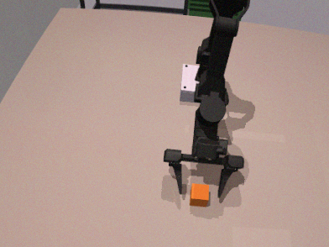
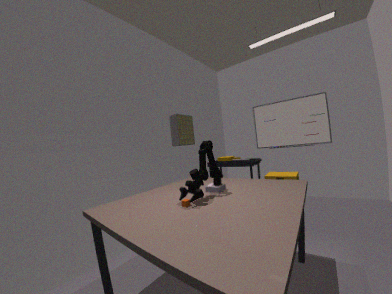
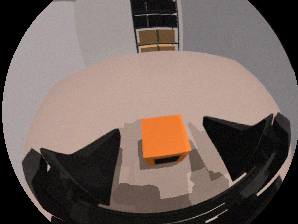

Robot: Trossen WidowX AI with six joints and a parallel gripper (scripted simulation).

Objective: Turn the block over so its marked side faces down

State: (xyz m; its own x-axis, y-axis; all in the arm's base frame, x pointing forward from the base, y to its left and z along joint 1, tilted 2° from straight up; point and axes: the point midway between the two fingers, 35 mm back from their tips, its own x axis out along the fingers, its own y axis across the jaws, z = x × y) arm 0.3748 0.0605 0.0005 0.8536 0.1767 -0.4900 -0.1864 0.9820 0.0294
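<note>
The block lies 2 cm behind my gripper tip and 2 cm below it.
</note>
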